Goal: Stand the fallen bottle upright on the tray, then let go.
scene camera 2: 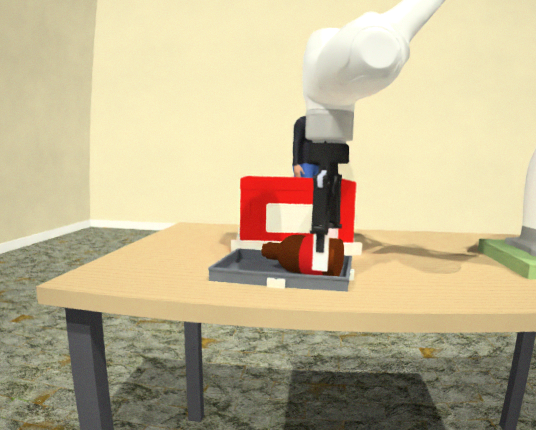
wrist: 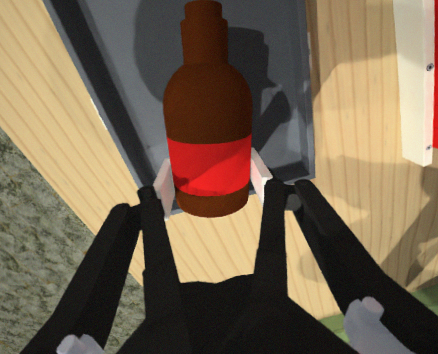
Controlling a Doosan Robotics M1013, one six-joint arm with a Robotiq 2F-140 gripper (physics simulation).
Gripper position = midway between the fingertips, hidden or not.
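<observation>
A brown bottle (scene camera 2: 295,252) (wrist: 207,103) is visible, and so is the gripper (scene camera 2: 325,265) (wrist: 211,165).
</observation>
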